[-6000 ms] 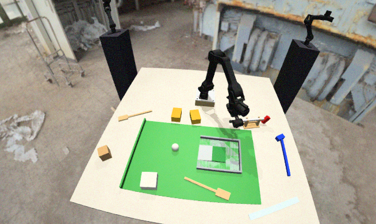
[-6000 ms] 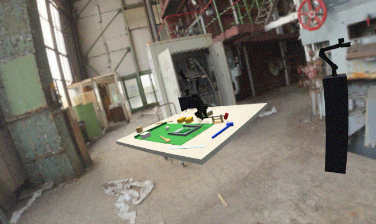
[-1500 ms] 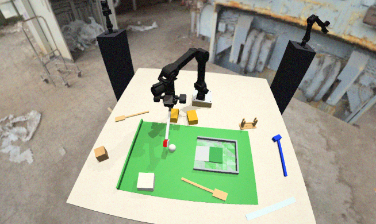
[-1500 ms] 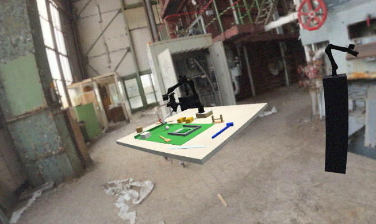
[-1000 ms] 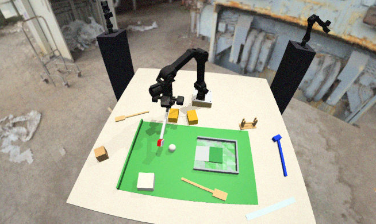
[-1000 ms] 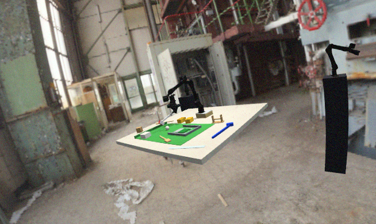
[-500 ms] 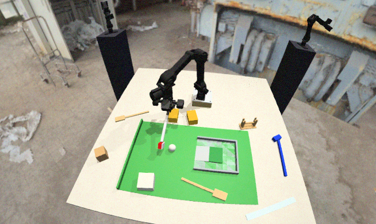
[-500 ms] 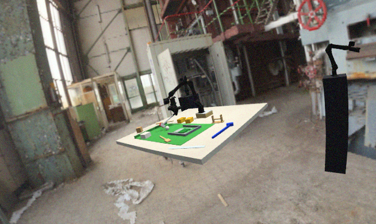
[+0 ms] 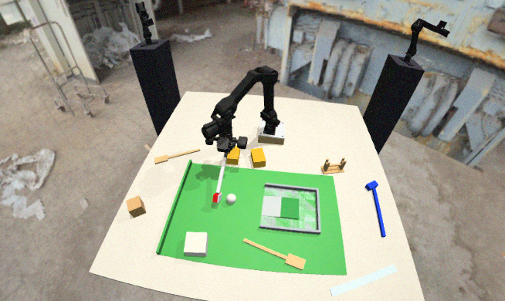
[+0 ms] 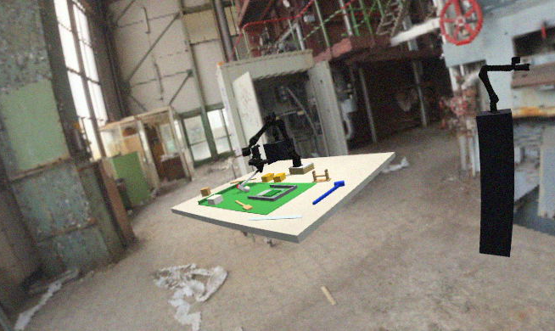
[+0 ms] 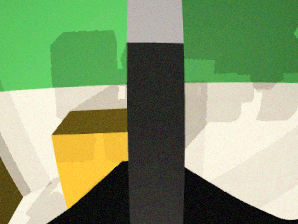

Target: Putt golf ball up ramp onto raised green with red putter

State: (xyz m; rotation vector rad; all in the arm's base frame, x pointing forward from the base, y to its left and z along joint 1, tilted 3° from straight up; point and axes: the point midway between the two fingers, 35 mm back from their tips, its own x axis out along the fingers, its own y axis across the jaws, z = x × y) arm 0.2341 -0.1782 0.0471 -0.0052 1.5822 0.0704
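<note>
Now: the red putter 120 mm ahead of my gripper tip, 10 mm to the left of it and 10 mm below it. Round my gripper tip: white block (440 mm ahead, 10 mm to the right, 50 mm below); white golf ball (210 mm ahead, 70 mm to the left, 50 mm below); green mat (250 mm ahead, 190 mm to the left, 80 mm below).
</note>
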